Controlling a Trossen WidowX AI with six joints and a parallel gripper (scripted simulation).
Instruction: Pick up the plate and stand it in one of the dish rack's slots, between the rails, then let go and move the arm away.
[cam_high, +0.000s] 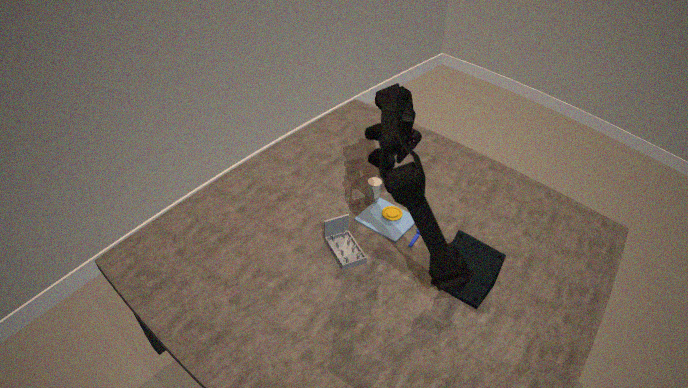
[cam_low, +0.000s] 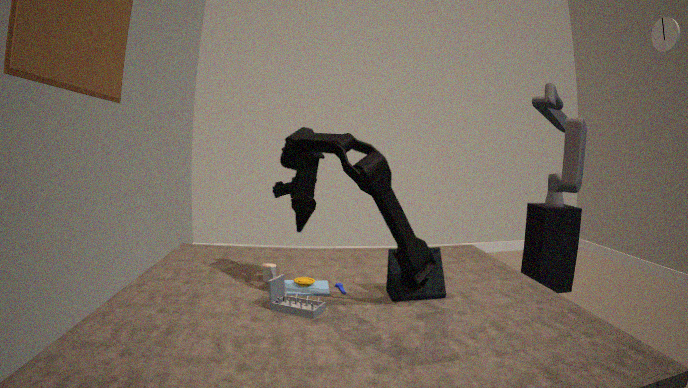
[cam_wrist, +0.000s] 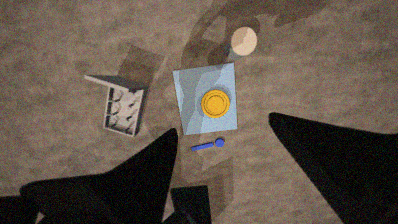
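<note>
My gripper tip is now 10 mm past the yellow plate, 20 mm to the left of it and 160 mm above it. Also, from my gripper tip: light blue mat (10 mm behind, 170 mm below); then white cup (100 mm ahead, 60 mm to the right, 150 mm below); then blue spoon (120 mm behind, 10 mm to the right, 170 mm below).
</note>
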